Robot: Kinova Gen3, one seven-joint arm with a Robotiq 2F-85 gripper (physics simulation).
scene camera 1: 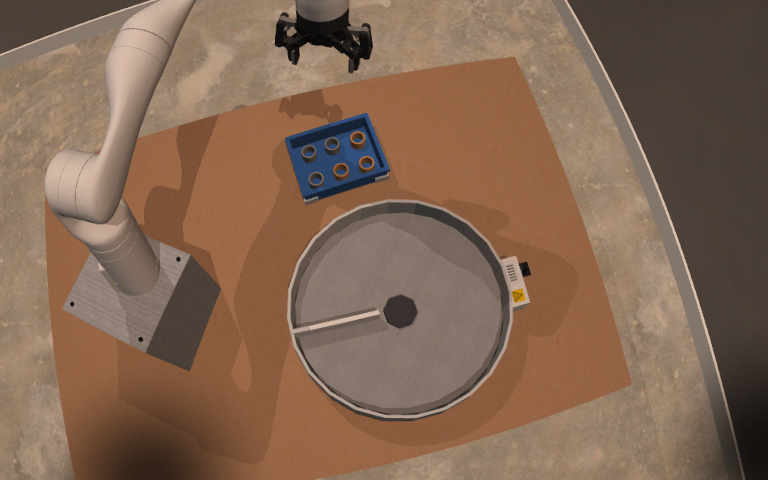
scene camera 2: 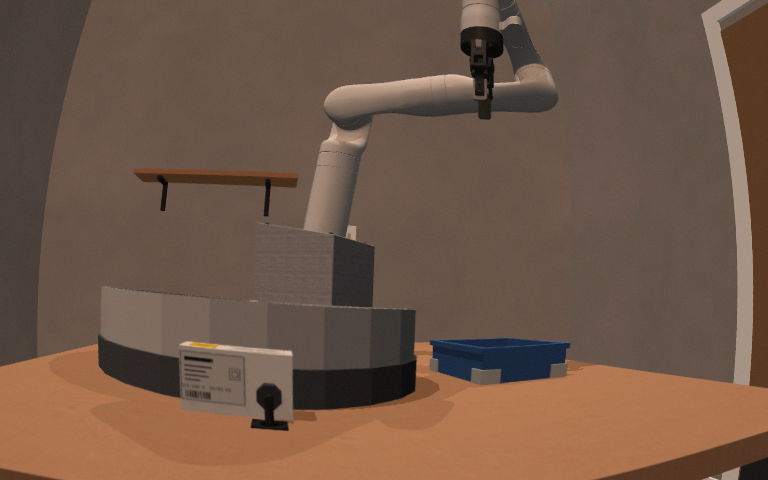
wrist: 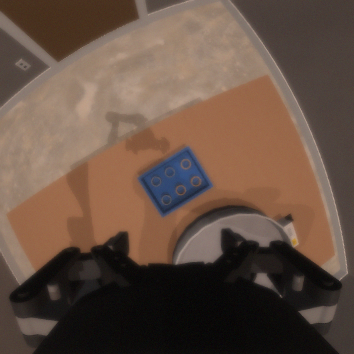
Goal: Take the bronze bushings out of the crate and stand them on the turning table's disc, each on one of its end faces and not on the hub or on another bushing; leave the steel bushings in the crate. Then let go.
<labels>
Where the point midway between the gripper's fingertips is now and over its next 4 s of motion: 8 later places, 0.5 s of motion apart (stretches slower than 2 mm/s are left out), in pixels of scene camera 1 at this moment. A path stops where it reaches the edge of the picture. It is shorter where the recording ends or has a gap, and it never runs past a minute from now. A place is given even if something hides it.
The gripper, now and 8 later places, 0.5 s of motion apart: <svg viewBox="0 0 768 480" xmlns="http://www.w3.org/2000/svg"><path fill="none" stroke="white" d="M323 64L325 72L326 98L326 119L328 143L327 146L327 147L327 148L360 146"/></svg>
</labels>
